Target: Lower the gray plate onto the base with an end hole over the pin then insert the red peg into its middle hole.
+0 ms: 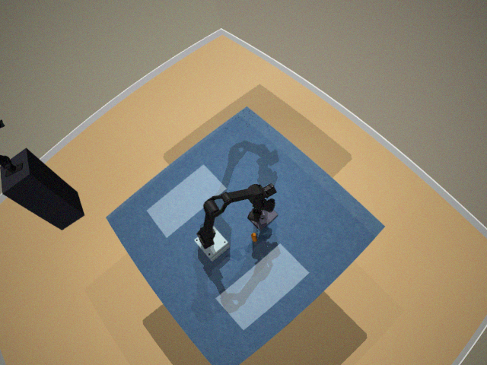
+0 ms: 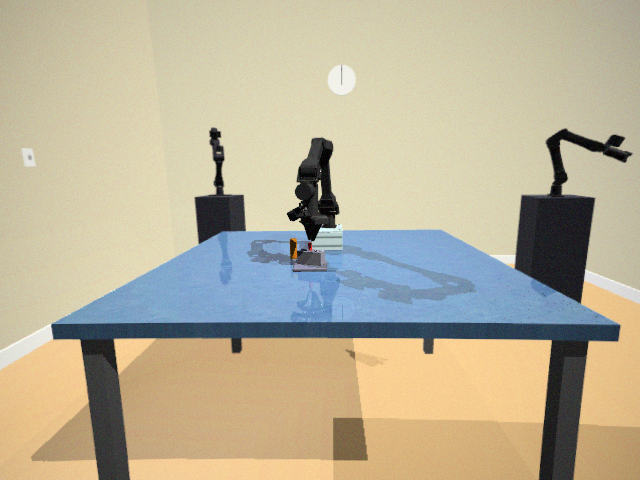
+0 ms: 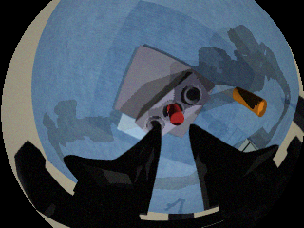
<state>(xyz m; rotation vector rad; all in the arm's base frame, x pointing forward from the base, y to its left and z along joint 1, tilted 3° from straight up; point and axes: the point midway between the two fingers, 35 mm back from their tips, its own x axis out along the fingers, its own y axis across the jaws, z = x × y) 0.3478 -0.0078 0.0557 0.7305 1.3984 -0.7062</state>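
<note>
Now: gripper tip 4 cm above the red peg. Also, from my gripper tip: orange cylinder (11 cm behind, 10 cm to the right, 6 cm below); gray plate (5 cm below); base (9 cm below, 1 cm to the left, 1 cm ahead).
</note>
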